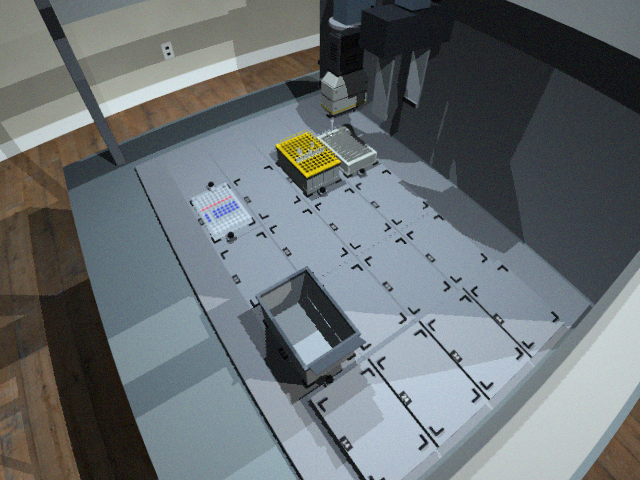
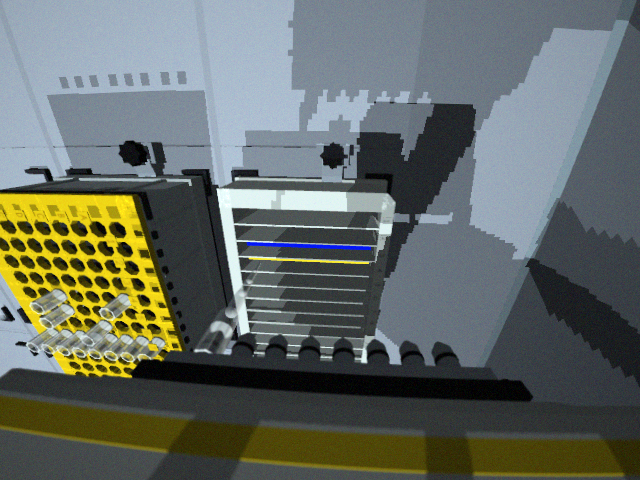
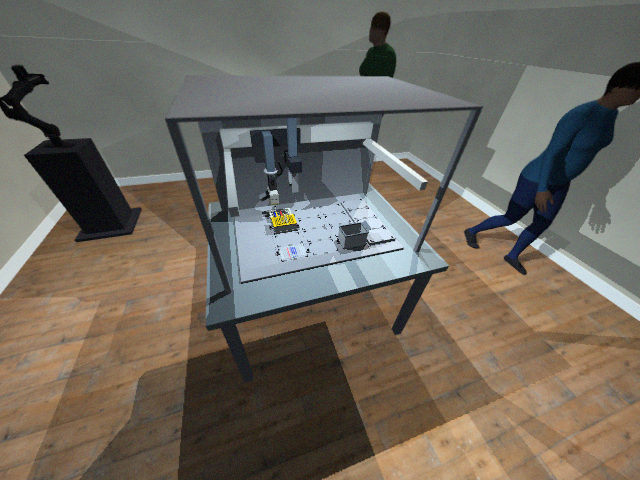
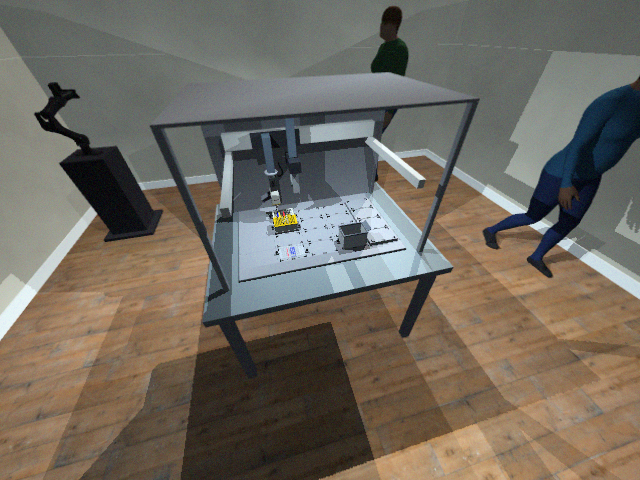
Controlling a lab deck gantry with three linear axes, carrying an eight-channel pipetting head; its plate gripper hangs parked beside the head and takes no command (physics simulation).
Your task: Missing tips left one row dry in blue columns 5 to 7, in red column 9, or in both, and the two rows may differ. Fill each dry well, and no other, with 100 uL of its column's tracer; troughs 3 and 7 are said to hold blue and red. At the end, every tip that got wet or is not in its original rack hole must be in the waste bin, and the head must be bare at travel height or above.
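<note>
The pipetting head is at the back left, with one clear tip on its end channel; the other channels are bare. The tip slants toward the pale reservoir; whether its end is inside is unclear. Blue liquid shows in trough 3, yellow in trough 4; no red shows there. The yellow rack holds a line of tips and several others. The well plate shows red wells and blue wells with a gap. My parked gripper is open and empty.
The grey waste bin stands near the front edge. Black clamp knobs sit beside the labware. A dark back wall stands behind the deck. Two people are outside the enclosure.
</note>
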